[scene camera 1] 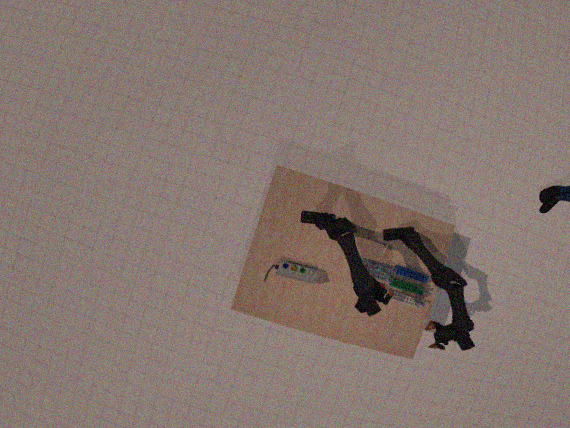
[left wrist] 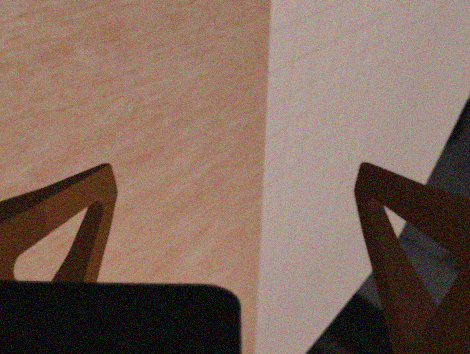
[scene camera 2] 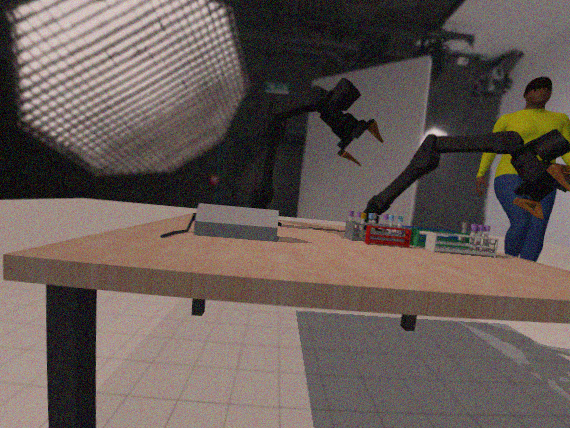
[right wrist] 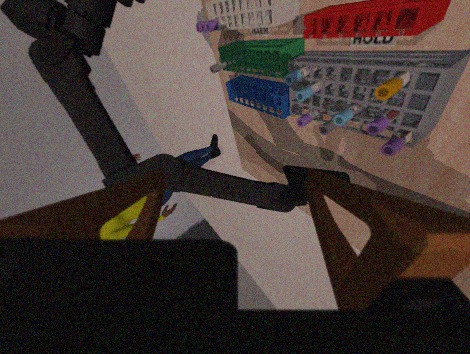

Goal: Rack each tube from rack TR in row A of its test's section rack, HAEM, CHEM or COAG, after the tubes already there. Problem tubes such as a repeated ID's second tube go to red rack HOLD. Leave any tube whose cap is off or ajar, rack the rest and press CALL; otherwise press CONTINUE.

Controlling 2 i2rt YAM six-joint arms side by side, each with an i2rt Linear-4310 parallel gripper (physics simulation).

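Places are measured from the left arm's base along level axes (x ahead, y left, z up), in metres.
Pixels of known places: left gripper, fingertip midpoint: (scene camera 1: 427, 338) (left wrist: 235, 176) (scene camera 2: 556, 206); right gripper, fingertip midpoint: (scene camera 1: 385, 288) (scene camera 2: 371, 154) (right wrist: 235, 177); left arm's base at its link origin: (scene camera 1: 398, 233); right arm's base at its link origin: (scene camera 1: 317, 218).
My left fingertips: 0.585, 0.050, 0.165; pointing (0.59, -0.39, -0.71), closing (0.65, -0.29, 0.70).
Observation:
For each thing: its middle in the pictures, then the offset to it from my left fingertips, as dx, dy, dz. "spot": a spot on its surface instead. Level surfaces: height alone.
- Grey rack TR at a spot on its surface: (right wrist: 444, 97) spot: -0.414, -0.308, -0.139
- yellow cap at the middle of its body: (right wrist: 404, 77) -0.376, -0.286, -0.114
- grey cap at the middle of its body: (right wrist: 341, 118) -0.412, -0.202, -0.114
- White rack HAEM at a spot on its surface: (right wrist: 285, 12) spot: -0.238, -0.138, -0.133
- green rack at a spot on its surface: (right wrist: 295, 52) spot: -0.295, -0.127, -0.141
- grey-capped tube at the middle of its body: (right wrist: 226, 63) -0.242, +0.051, -0.114
- blue rack at the middle of its body: (right wrist: 260, 93) (scene camera 2: 428, 235) (scene camera 1: 411, 274) -0.335, +0.000, -0.136
- grey button box at the middle of its body: (scene camera 2: 238, 221) (scene camera 1: 296, 272) -0.421, -0.694, -0.123
- wooden table at its surface level: dz -0.165
Grey rack TR (right wrist: 444, 97) (scene camera 2: 352, 231) holds several upright tubes: light-blue caps (right wrist: 345, 116), a yellow cap (right wrist: 389, 88), purple caps (right wrist: 395, 144) and a grey cap (right wrist: 326, 128). Cap seating and IDs are too small to tell. Red rack HOLD (right wrist: 430, 15) (scene camera 2: 369, 235) shows no tube. White rack HAEM (right wrist: 285, 12) has purple-capped tubes (right wrist: 207, 26) at its far end. The green rack (right wrist: 295, 52) has a grey-capped tube (right wrist: 217, 67). The blue rack (right wrist: 281, 102) lies beside it. My left gripper (scene camera 1: 433, 336) (left wrist: 235, 176) is open beyond the table edge. My right gripper (scene camera 2: 371, 153) is open above the racks.
A grey button box (scene camera 1: 315, 276) (scene camera 2: 235, 228) with blue, yellow and green buttons and a cable stands at the left of the wooden table (scene camera 1: 320, 320) (scene camera 2: 150, 262). A person in a yellow shirt (scene camera 2: 525, 125) stands behind the table. The left arm crosses the right wrist view.

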